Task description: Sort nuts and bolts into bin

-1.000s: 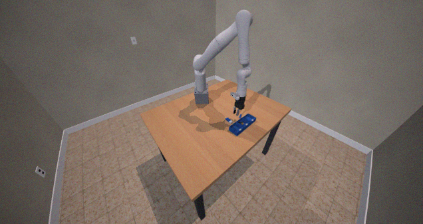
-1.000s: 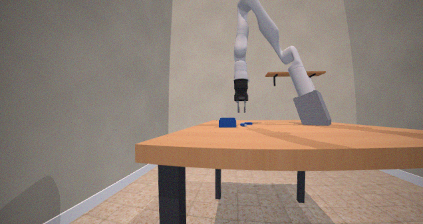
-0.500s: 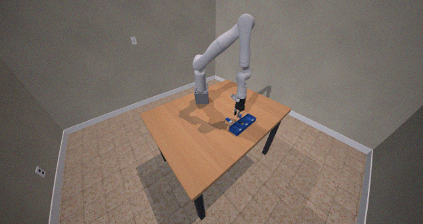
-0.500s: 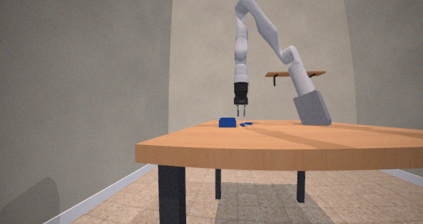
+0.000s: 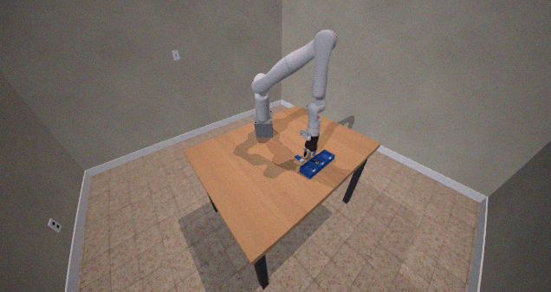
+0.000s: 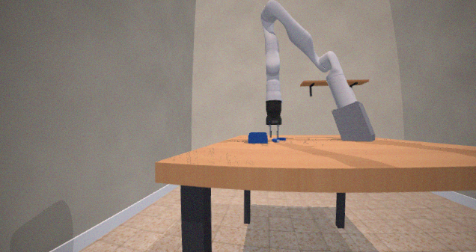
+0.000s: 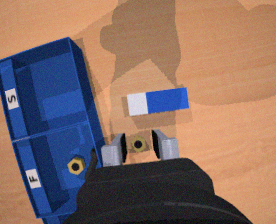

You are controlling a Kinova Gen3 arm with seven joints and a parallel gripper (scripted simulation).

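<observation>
My gripper is now 50 mm short of the black bolt and 20 mm above it. The rest, counted from my hand: blue two-compartment bin (80 mm ahead, 10 mm below).
</observation>
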